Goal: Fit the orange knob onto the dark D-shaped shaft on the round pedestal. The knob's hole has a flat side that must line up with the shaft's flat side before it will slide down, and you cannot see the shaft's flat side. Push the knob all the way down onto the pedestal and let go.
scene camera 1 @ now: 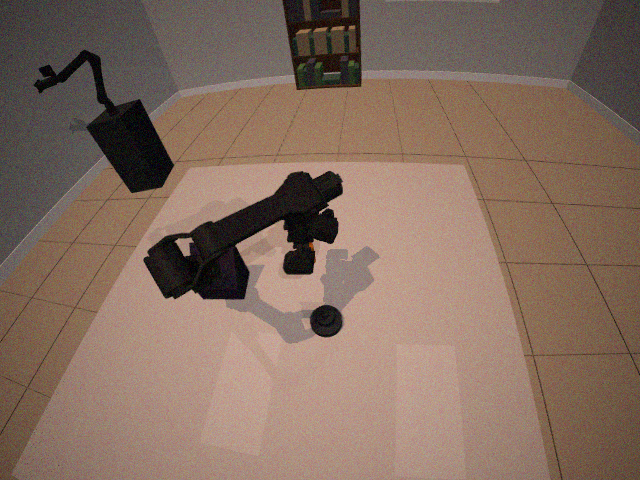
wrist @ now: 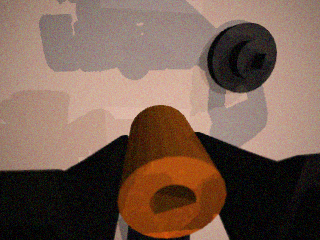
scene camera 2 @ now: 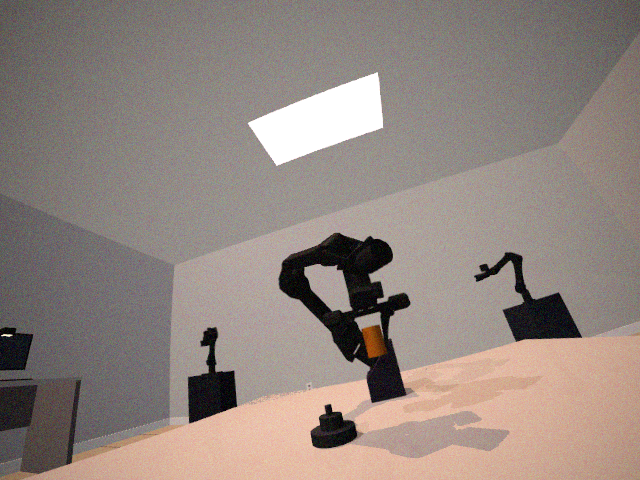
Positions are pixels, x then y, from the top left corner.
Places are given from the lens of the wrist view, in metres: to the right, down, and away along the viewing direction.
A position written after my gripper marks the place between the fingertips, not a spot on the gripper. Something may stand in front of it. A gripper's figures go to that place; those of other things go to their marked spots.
my gripper (wrist: 161, 140): 0.00, 0.01, 0.11
orange knob (wrist: 168, 178): 0.00, 0.02, 0.06
round dark pedestal (wrist: 241, 58): 0.09, -0.07, 0.19
The marked spots on the round dark pedestal and the orange knob are 0.18 m apart.
